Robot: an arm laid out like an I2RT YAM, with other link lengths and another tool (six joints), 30 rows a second.
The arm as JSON. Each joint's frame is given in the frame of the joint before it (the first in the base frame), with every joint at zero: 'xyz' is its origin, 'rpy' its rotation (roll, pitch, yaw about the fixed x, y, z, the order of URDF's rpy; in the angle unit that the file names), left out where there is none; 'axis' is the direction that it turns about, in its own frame. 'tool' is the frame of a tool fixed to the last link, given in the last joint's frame.
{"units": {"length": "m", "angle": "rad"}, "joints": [
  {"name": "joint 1", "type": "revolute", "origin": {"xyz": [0.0, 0.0, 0.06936]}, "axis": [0.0, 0.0, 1.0]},
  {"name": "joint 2", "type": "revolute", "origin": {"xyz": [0.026, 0.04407, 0.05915]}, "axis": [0.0, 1.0, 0.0]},
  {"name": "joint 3", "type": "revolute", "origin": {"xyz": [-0.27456, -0.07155, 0.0]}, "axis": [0.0, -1.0, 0.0]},
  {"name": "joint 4", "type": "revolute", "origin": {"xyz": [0.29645, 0.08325, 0.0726]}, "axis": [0.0, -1.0, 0.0]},
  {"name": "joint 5", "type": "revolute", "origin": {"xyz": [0.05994, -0.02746, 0.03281]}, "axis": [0.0, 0.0, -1.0]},
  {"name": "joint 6", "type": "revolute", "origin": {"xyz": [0.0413, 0.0, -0.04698]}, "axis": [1.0, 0.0, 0.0]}
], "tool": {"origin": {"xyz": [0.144, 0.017, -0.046], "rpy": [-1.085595, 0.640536, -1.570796]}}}
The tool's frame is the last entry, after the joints.
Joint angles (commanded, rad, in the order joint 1, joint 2, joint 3, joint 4, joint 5, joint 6), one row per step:
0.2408 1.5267 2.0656 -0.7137 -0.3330 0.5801
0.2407 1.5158 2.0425 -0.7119 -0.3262 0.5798
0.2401 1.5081 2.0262 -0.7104 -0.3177 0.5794
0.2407 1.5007 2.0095 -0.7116 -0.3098 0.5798
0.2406 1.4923 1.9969 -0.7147 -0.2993 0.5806
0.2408 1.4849 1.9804 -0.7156 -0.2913 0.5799
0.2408 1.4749 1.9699 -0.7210 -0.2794 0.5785
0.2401 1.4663 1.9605 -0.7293 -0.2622 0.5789
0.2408 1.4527 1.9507 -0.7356 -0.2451 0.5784
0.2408 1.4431 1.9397 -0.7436 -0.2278 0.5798
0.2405 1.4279 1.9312 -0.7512 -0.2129 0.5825
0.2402 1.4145 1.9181 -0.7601 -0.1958 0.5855
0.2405 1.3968 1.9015 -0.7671 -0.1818 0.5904
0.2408 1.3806 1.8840 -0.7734 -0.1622 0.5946
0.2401 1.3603 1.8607 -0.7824 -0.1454 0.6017
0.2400 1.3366 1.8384 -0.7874 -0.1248 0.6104
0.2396 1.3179 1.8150 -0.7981 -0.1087 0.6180
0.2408 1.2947 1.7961 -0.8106 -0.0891 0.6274
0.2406 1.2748 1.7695 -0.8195 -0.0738 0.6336
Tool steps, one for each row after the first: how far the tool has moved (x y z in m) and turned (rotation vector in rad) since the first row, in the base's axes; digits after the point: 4 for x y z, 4 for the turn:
-0.0003 -0.0013 -0.0051 -0.0039 0.0096 -0.0067
0.0001 -0.0029 -0.0088 -0.0075 0.0160 -0.0156
0.0000 -0.0040 -0.0134 -0.0112 0.0260 -0.0228
-0.0007 -0.0059 -0.0162 -0.0143 0.0330 -0.0334
-0.0007 -0.0072 -0.0207 -0.0189 0.0419 -0.0409
-0.0023 -0.0097 -0.0226 -0.0239 0.0463 -0.0522
-0.0030 -0.0132 -0.0253 -0.0294 0.0545 -0.0698
-0.0057 -0.0165 -0.0257 -0.0339 0.0558 -0.0857
-0.0068 -0.0198 -0.0287 -0.0388 0.0647 -0.1028
-0.0105 -0.0234 -0.0281 -0.0398 0.0661 -0.1182
-0.0129 -0.0271 -0.0306 -0.0433 0.0748 -0.1358
-0.0169 -0.0303 -0.0325 -0.0439 0.0820 -0.1501
-0.0196 -0.0342 -0.0355 -0.0468 0.0900 -0.1698
-0.0236 -0.0384 -0.0399 -0.0481 0.1035 -0.1883
-0.0283 -0.0431 -0.0418 -0.0461 0.1094 -0.2104
-0.0321 -0.0470 -0.0474 -0.0482 0.1261 -0.2281
-0.0381 -0.0513 -0.0499 -0.0473 0.1363 -0.2481
-0.0421 -0.0551 -0.0563 -0.0509 0.1522 -0.2646

